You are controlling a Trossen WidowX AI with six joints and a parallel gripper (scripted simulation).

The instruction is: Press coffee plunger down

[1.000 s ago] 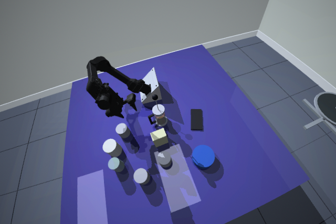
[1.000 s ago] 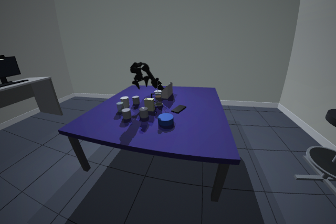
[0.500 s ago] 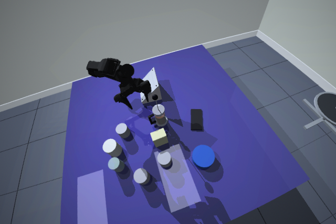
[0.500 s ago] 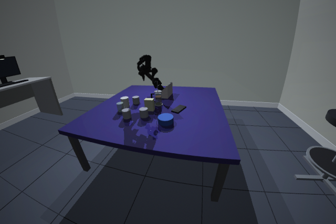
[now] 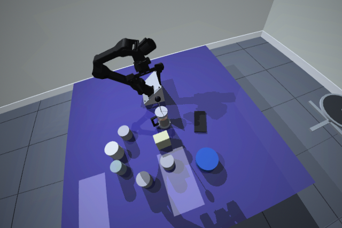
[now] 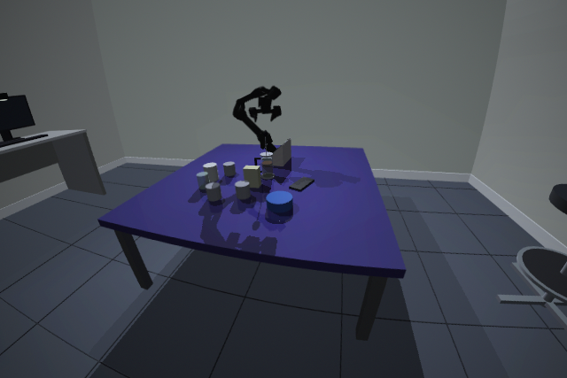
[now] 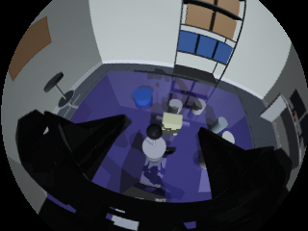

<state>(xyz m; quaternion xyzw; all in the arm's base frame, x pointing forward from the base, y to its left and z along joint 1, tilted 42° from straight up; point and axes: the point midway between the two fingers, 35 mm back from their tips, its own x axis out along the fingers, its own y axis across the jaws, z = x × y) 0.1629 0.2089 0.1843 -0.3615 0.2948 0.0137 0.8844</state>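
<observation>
My gripper tip is now 200 mm above the coffee press and 20 mm short of it. The rest, counted from my gripper tip: pale yellow box 270 mm below, 150 mm ahead, 10 mm to the right; black flat slab 320 mm below, 240 mm to the left, 50 mm ahead; blue round container 310 mm below, 300 mm ahead, 210 mm to the left.
</observation>
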